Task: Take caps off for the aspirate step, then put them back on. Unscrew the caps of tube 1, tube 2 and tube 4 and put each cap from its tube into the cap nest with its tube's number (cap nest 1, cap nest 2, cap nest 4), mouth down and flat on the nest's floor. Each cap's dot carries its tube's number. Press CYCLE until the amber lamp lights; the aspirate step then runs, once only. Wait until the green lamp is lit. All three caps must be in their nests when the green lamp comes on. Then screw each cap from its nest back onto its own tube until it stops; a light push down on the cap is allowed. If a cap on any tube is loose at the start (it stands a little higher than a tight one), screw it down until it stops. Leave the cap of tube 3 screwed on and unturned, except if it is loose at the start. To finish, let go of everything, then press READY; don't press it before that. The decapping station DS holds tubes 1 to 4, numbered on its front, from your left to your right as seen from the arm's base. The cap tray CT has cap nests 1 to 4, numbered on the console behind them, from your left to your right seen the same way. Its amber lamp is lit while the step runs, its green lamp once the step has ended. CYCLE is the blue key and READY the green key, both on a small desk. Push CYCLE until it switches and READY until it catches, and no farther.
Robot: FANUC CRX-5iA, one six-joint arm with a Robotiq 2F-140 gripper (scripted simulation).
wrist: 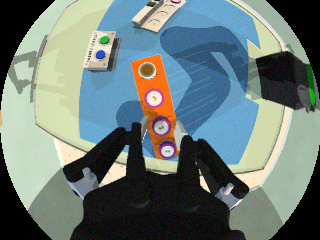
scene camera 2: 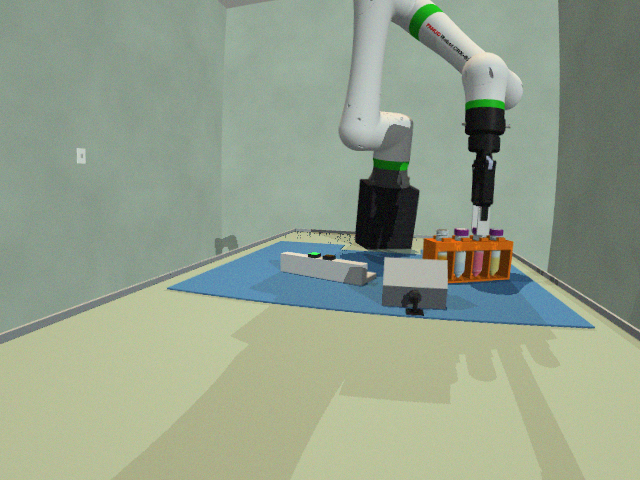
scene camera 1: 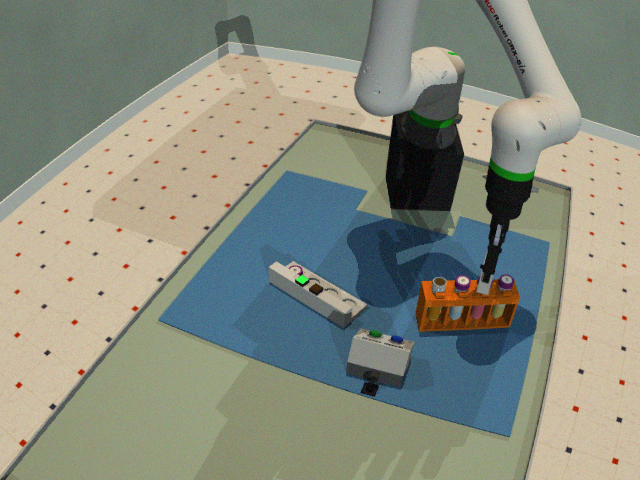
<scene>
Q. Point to a small grey desk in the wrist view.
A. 91,63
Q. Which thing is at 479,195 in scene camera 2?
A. My gripper.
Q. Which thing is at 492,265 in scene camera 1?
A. My gripper.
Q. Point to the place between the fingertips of my gripper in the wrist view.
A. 161,125
</scene>
